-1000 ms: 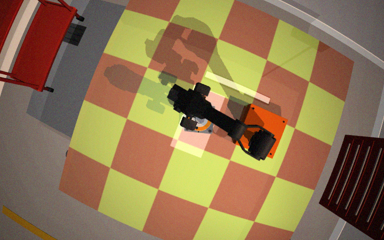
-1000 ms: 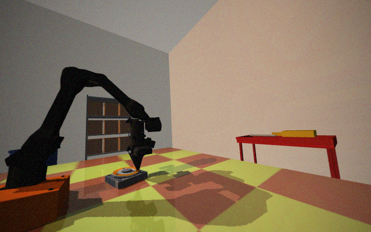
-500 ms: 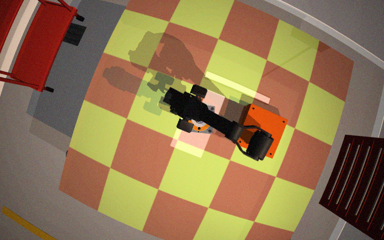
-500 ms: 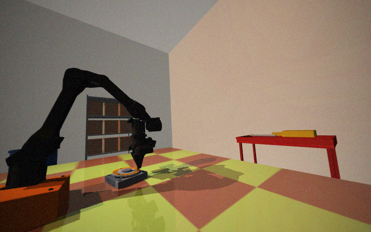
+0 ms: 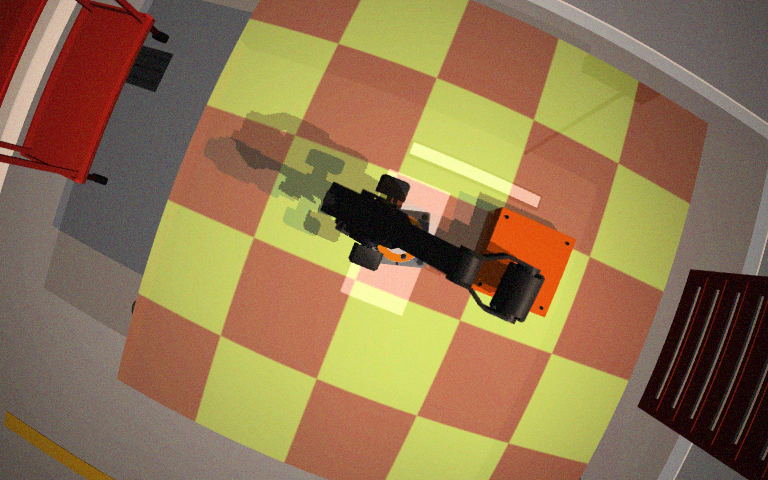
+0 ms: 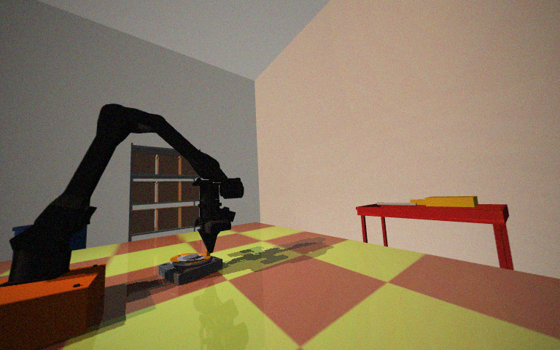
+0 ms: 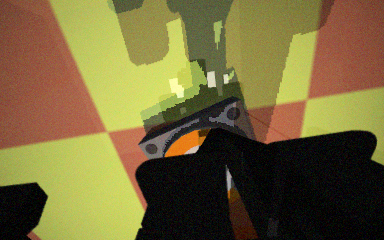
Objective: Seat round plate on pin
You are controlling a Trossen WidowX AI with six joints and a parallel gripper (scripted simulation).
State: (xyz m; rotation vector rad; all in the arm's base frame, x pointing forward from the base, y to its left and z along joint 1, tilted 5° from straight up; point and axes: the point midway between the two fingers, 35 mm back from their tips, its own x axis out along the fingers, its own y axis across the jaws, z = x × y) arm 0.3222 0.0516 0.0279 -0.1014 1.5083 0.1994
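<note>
My gripper tip is 30 mm past the plate and 10 mm to the right of it. Also, from my gripper tip: grey square base (50 mm behind, 20 mm below).
</note>
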